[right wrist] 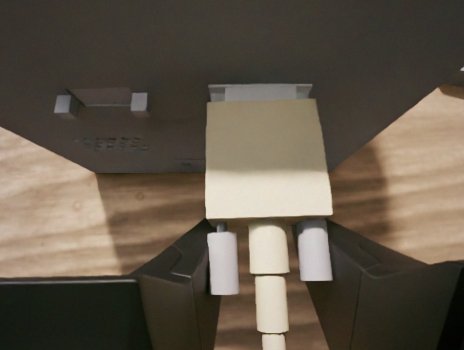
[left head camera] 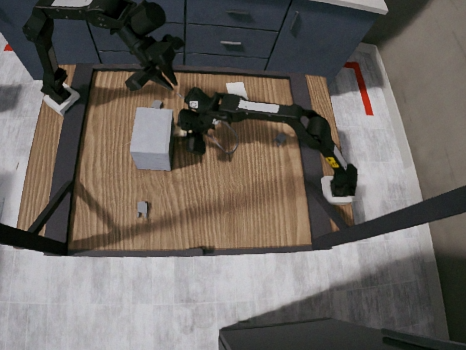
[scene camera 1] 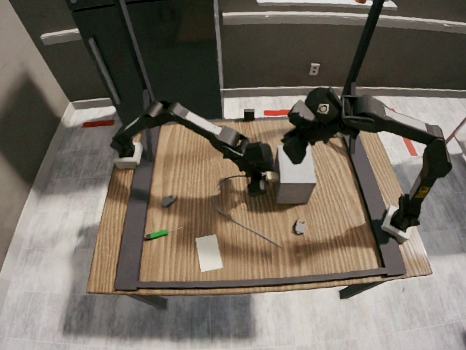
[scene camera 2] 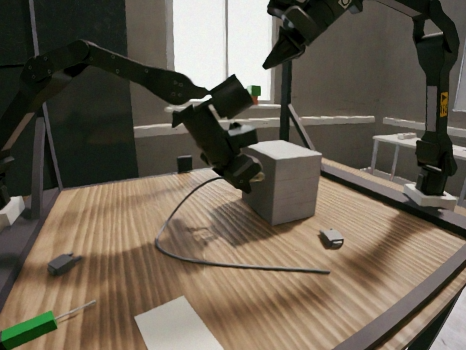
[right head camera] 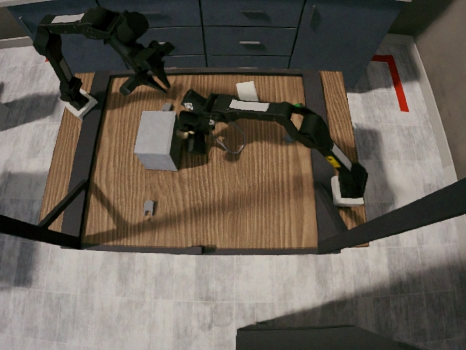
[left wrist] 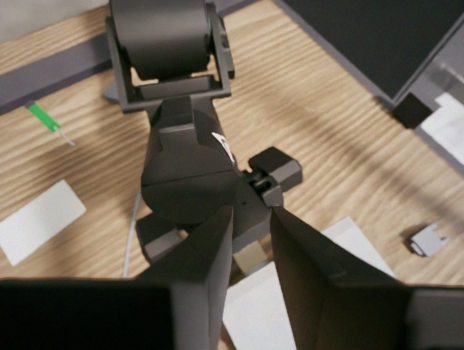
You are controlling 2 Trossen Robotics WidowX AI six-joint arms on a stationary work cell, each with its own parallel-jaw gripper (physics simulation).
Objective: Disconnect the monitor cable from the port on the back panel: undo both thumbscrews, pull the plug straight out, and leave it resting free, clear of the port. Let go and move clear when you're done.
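Pixels of known places: left gripper, fingertip midpoint: (left head camera: 174,87) (scene camera 1: 282,139) (scene camera 2: 262,68) (right head camera: 168,90) (left wrist: 251,216); right gripper, fingertip midpoint: (right wrist: 258,219) (left head camera: 183,136) (scene camera 1: 267,181) (scene camera 2: 246,190) (right head camera: 188,137) (left wrist: 240,247); left arm's base, link origin: (left head camera: 60,95) (scene camera 1: 399,221) (scene camera 2: 429,191) (right head camera: 79,102); right arm's base, link origin: (left head camera: 338,188) (scene camera 1: 127,151) (right head camera: 348,189).
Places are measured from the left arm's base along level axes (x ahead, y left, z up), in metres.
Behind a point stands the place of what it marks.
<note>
The cream plug (scene camera 1: 271,176) {x 0.482, y 0.134, z 0.067 m} (left wrist: 250,257) {x 0.478, y 0.126, z 0.066 m} (right wrist: 267,160) {x 0.484, y 0.130, z 0.067 m} is at the back panel of the grey box (left head camera: 151,135) {x 0.439, y 0.045, z 0.107 m} (scene camera 1: 296,182) {x 0.391, y 0.132, z 0.105 m} (scene camera 2: 295,190) {x 0.388, y 0.132, z 0.032 m}. In the right wrist view a strip of the metal port (right wrist: 260,92) {x 0.466, y 0.118, z 0.063 m} shows past its front edge. The left-hand thumbscrew (right wrist: 223,262) {x 0.512, y 0.135, z 0.065 m} stands back with its shaft showing; the right-hand thumbscrew (right wrist: 314,250) {x 0.497, y 0.152, z 0.064 m} sits close against the plug body. My right gripper (right wrist: 258,219) {x 0.494, y 0.137, z 0.027 m} is shut on the plug, with its fingers beside the thumbscrews. My left gripper (scene camera 2: 265,66) {x 0.466, y 0.137, z 0.280 m} is slightly open and empty, high above the box.
The grey cable (scene camera 1: 242,230) {x 0.484, y 0.309, z -0.039 m} (scene camera 2: 250,268) {x 0.462, y 0.308, z -0.040 m} curves over the table. A small grey connector (scene camera 1: 299,226) {x 0.314, y 0.204, z -0.027 m} (scene camera 2: 332,238) {x 0.315, y 0.219, z -0.027 m} lies near the box, and another (scene camera 1: 168,201) {x 0.772, y 0.389, z -0.027 m} (scene camera 2: 64,264) {x 0.764, y 0.394, z -0.028 m} farther off. A green screwdriver (scene camera 1: 158,234) {x 0.713, y 0.510, z -0.025 m} and a white card (scene camera 1: 208,253) {x 0.528, y 0.459, z -0.041 m} lie near the table's edge. A dark frame borders the table.
</note>
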